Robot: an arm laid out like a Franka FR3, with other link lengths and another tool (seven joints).
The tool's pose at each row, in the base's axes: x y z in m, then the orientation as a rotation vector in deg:
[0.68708 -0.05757 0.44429 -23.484 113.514 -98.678]
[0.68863 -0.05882 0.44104 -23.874 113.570 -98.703]
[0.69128 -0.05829 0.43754 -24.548 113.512 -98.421]
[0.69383 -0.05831 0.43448 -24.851 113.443 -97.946]
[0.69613 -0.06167 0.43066 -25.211 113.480 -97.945]
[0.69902 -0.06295 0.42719 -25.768 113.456 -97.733]
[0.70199 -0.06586 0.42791 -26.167 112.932 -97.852]
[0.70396 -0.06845 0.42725 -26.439 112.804 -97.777]
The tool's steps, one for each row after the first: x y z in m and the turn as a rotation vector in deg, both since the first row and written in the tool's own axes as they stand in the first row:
[-0.00014 0.00312 0.00218 -0.096 -0.094 -0.268]
[-0.00208 0.00687 0.00348 -0.322 -0.518 -0.518]
[-0.00373 0.01010 0.00515 -0.556 -0.912 -0.438]
[-0.00331 0.01350 0.00956 -0.647 -1.018 -0.671]
[-0.00452 0.01695 0.01250 -0.839 -1.340 -0.899]
[-0.00562 0.01602 0.01647 -0.574 -1.755 -1.058]
[-0.00583 0.01641 0.01976 -0.591 -1.971 -1.153]

